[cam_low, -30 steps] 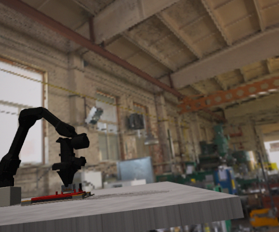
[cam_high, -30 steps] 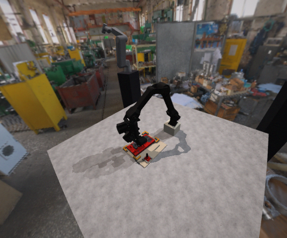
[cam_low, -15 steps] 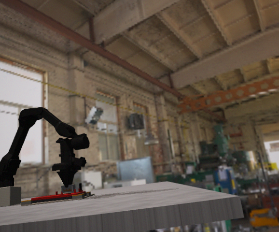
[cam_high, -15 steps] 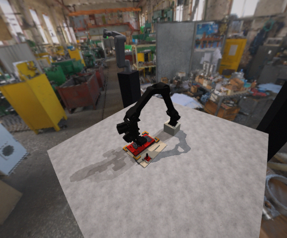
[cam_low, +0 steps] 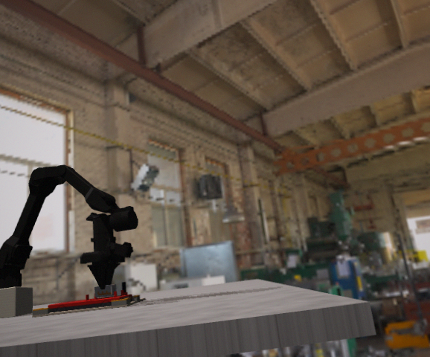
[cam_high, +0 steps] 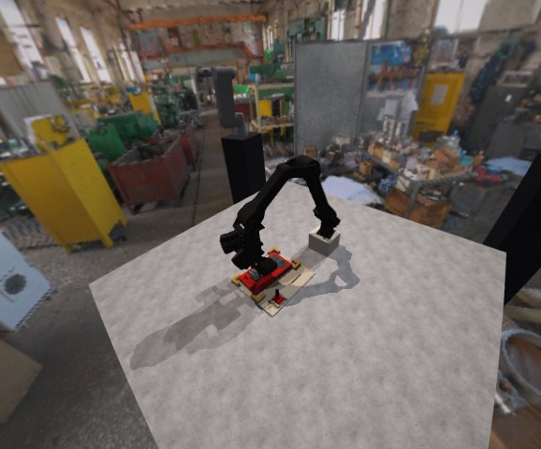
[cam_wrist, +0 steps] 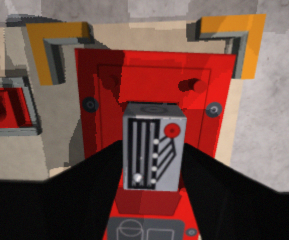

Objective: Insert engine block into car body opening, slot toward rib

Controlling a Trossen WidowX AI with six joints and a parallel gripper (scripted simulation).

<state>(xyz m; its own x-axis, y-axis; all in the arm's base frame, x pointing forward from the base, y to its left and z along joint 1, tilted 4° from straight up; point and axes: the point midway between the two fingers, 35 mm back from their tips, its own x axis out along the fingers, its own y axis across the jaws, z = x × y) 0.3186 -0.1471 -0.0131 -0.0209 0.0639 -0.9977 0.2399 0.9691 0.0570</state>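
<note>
My gripper tip is now 10 mm above the grey engine block. Also, from my gripper tip: beige base plate: 30 mm behind, 30 mm to the left, 40 mm below.
</note>
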